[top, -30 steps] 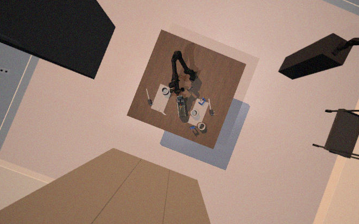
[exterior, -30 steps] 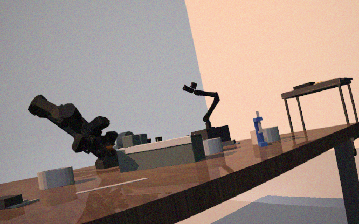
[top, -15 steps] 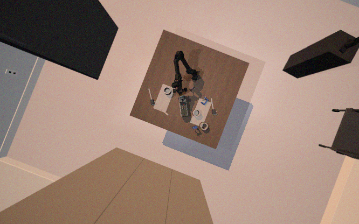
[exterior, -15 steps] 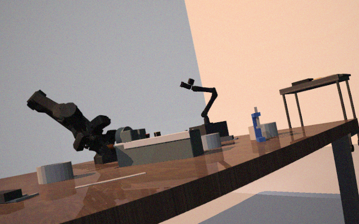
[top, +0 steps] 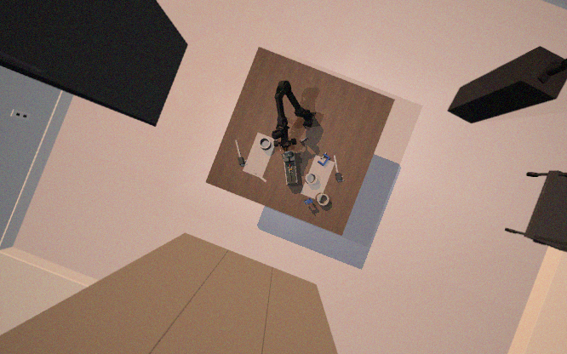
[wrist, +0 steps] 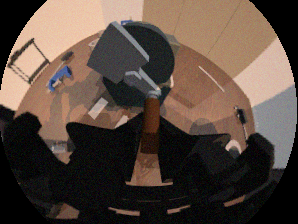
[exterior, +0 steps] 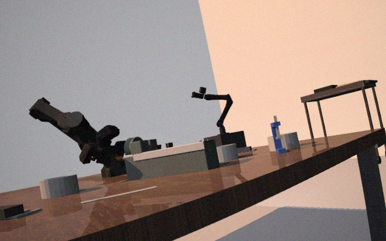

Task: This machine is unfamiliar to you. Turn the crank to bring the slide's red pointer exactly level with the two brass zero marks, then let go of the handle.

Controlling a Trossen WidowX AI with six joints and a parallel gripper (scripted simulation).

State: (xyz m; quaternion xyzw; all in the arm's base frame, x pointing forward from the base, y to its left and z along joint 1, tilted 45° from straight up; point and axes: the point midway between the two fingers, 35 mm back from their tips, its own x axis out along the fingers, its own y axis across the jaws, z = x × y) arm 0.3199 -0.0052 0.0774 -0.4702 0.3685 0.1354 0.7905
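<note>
Right now my gripper tip is 1 cm past the crank handle, 1 cm to the left of it and 3 cm below it. Also, from my gripper tip: red pointer 9 cm ahead, 9 cm to the left, 4 cm above; thin white rod 30 cm ahead, 10 cm to the right, 4 cm below.
</note>
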